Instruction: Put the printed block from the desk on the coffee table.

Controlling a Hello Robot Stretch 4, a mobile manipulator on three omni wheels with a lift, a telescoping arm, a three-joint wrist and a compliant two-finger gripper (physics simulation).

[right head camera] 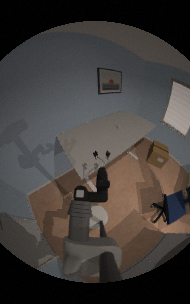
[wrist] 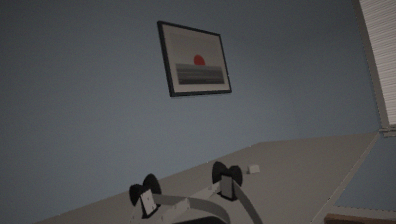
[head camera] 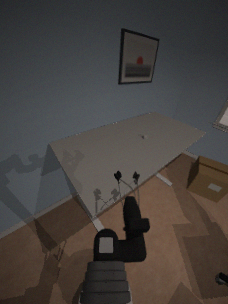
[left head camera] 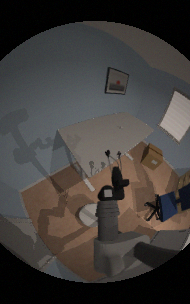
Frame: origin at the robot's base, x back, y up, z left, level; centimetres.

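Seen in the pictures: gripper, fingertip midpoint: (right head camera: 101,150) (wrist: 186,180) (head camera: 126,172) (left head camera: 112,150); robot's base, origin of the base link: (right head camera: 94,215) (left head camera: 91,214).
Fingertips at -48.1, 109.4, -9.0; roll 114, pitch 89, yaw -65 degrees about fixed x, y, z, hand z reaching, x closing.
Note:
Pixels of each thing's middle, then the offset from my fingertips to it, as dx, dy, dz. "spot": a spot on its surface instead. Level surfaces: height alone.
- printed block, body centre: (wrist: 253,168) (head camera: 145,137) (right head camera: 118,126) (left head camera: 121,127) -59.1, -15.6, -26.6
- desk, its level: dy -17.1
- cardboard box, body centre: (head camera: 208,177) (right head camera: 157,153) (left head camera: 151,156) -69.5, -91.8, -147.9
- blue office chair, surface spot: (right head camera: 176,206) spot: +61.2, -65.1, -122.2
The printed block (head camera: 145,136) (left head camera: 120,127) (right head camera: 117,126) (wrist: 254,169) is a small pale piece on the desk (head camera: 95,150) (left head camera: 82,142) (right head camera: 75,145) (wrist: 310,155), towards its right half. My gripper (head camera: 127,177) (left head camera: 113,154) (right head camera: 102,154) (wrist: 186,180) is open and empty, with its two dark fingertips apart. It hangs above the desk's front edge, short of the block and to its left. In the wrist view the block shows just right of the right fingertip, farther off. The coffee table does not show in these views.
A cardboard box (head camera: 207,179) (left head camera: 152,156) (right head camera: 158,154) stands on the floor right of the desk. A blue office chair (left head camera: 170,205) (right head camera: 176,206) is at the right. A wall with a framed picture (head camera: 138,57) (wrist: 196,60) rises behind the desk.

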